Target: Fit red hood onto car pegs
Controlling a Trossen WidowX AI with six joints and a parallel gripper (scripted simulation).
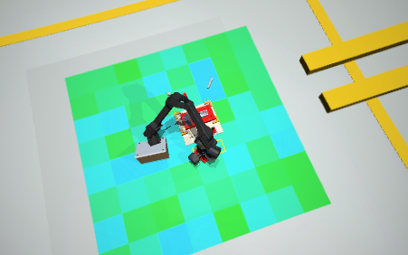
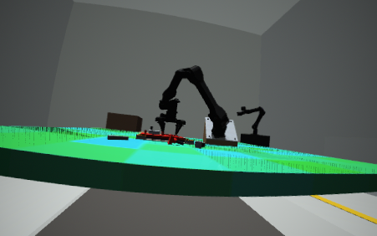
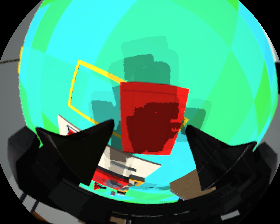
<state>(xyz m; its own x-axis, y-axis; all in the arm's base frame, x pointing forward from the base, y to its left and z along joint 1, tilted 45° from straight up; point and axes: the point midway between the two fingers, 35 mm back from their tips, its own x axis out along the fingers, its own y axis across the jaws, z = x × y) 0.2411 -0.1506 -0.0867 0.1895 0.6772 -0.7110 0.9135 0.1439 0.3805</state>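
The red hood lies 1 cm below my gripper tip. The rest, counted from my gripper tip: grey rod 23 cm ahead, 43 cm to the left, 2 cm below.
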